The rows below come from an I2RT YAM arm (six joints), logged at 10 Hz.
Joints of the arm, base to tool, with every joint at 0 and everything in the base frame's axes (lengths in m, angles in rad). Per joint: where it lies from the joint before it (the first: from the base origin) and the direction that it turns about. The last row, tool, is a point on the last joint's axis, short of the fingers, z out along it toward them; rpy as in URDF.
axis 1: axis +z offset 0 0 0.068
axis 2: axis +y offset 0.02 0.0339 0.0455
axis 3: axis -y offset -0.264 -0.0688 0
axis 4: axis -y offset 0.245 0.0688 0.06
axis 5: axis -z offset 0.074 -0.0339 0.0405
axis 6: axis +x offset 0.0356 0 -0.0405
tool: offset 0 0 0 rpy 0 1.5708 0
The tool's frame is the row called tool.
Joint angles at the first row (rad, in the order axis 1, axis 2, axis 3, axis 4, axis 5, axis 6):
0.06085 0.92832 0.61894 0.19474 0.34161 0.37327
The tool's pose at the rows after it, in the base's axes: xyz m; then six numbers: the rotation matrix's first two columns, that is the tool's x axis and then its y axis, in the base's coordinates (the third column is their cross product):
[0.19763 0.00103 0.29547 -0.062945 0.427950 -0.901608 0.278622 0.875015 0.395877]
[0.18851 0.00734 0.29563 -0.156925 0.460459 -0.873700 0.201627 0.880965 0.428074]
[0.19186 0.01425 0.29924 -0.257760 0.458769 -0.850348 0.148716 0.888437 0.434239]
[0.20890 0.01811 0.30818 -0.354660 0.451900 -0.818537 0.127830 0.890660 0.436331]
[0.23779 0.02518 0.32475 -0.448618 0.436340 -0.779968 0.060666 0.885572 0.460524]
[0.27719 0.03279 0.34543 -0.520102 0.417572 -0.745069 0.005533 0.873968 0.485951]
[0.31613 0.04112 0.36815 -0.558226 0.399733 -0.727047 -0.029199 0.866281 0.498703]
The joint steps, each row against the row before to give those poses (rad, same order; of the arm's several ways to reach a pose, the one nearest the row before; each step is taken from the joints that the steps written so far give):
-0.00534 -0.11331 -0.00648 -0.17472 -0.05874 0.09194
0.01718 -0.04007 0.01371 -0.10834 -0.10299 0.03357
0.02058 0.03129 0.05076 -0.08585 -0.07631 0.00572
-0.00074 0.10072 0.09995 -0.07895 -0.06788 -0.00037
0.00187 0.14611 0.14876 -0.05835 -0.11028 -0.00574
0.00230 0.17930 0.19954 -0.06296 -0.09116 -0.00648
0.00916 0.16938 0.22355 -0.07630 -0.04616 -0.00610

